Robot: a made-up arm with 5 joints. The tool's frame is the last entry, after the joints.
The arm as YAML. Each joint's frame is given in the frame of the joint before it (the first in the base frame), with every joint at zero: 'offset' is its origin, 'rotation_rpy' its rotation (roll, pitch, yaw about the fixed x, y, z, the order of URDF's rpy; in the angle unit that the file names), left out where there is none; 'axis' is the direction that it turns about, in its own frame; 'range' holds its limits. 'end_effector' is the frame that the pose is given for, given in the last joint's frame.
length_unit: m
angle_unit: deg
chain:
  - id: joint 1
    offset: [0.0, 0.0, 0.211]
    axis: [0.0, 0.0, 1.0]
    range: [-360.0, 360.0]
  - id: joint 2
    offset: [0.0, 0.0, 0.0]
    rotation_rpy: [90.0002, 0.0, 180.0]
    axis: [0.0, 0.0, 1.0]
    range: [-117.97, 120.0]
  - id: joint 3
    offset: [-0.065, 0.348, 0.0]
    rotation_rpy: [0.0, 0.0, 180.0]
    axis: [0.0, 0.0, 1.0]
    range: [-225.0, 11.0]
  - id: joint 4
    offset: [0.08, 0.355, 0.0]
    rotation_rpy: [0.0, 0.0, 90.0]
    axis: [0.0, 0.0, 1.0]
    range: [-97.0, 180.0]
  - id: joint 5
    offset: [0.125, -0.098, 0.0]
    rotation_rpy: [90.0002, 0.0, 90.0]
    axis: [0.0, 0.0, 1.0]
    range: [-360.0, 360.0]
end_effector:
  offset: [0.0, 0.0, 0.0]
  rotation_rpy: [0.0, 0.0, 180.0]
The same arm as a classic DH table. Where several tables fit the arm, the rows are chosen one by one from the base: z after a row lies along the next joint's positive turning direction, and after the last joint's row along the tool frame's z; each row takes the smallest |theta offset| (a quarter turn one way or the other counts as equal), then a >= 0, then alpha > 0; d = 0 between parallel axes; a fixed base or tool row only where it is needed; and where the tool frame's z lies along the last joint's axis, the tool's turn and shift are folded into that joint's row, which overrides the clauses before.
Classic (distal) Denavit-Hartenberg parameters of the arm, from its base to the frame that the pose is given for. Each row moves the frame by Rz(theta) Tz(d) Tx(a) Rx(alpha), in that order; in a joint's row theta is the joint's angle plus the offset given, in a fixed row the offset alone. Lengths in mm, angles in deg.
joint 1: a 0  alpha -90  d 211  theta offset 0
joint 2: a 354  alpha 0  d 0  theta offset -79.42
joint 3: a -363.9  alpha 0  d 0  theta offset -23.28
joint 4: a -98  alpha 90  d 0  theta offset -77.3
joint 5: a 0  alpha 0  d 125  theta offset 180
Joint limits (deg, base to tool): -360..360 -117.97..120 -225..11 -97..180 -360..360

